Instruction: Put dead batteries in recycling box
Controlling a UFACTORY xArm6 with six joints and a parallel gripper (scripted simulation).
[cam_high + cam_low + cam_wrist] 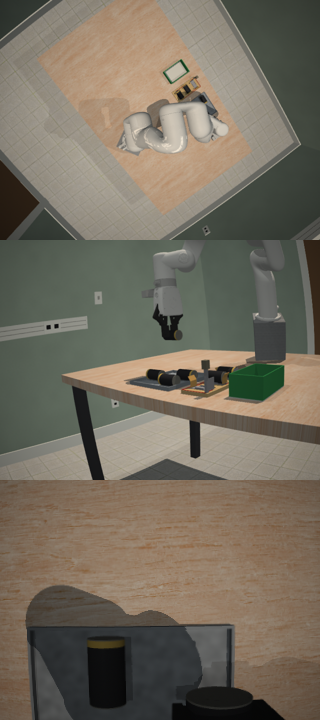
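Right now the grey tray is 50 mm ahead of my hand, 50 mm to the left of it and 150 mm below it. From my hand the other things lie so: green recycling box: 30 mm ahead, 380 mm to the left, 140 mm below.
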